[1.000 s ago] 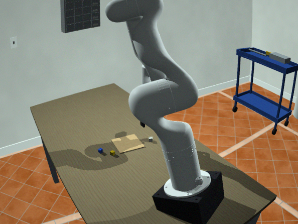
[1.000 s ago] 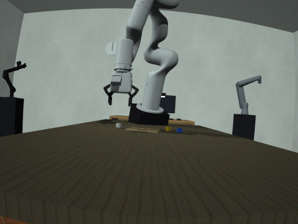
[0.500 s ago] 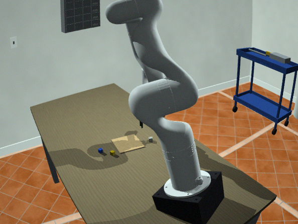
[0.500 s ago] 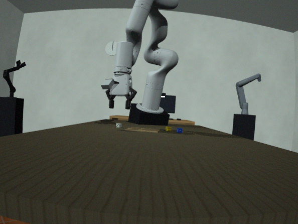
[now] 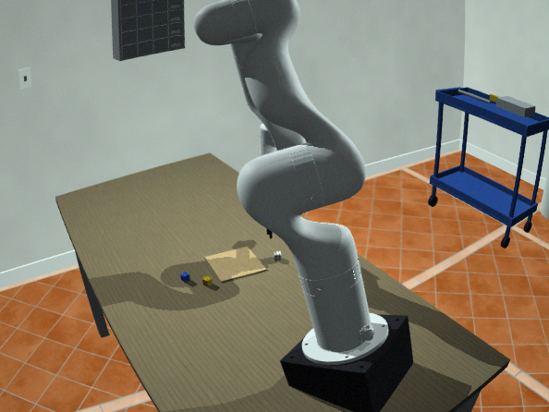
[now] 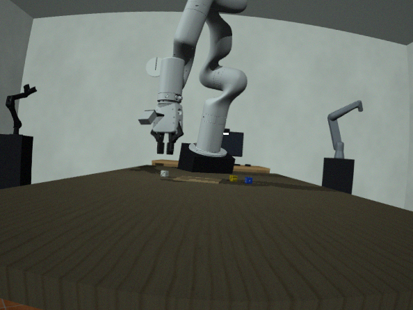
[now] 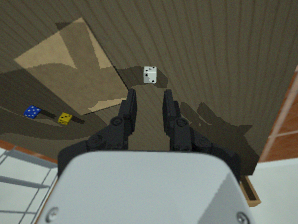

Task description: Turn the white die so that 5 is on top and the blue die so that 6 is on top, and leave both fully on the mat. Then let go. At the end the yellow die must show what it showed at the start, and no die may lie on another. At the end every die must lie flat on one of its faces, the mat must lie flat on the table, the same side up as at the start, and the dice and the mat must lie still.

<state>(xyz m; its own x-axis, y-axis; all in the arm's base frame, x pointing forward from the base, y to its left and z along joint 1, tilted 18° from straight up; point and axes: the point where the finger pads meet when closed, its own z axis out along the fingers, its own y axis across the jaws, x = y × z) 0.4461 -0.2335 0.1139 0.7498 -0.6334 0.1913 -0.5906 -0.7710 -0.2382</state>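
The white die is 9 cm below my hand. The rest, counted from my hand: tan mat: 6 cm ahead, 11 cm to the left, 9 cm below; then yellow die: 3 cm ahead, 24 cm to the left, 9 cm below; then blue die: 9 cm ahead, 27 cm to the left, 9 cm below.
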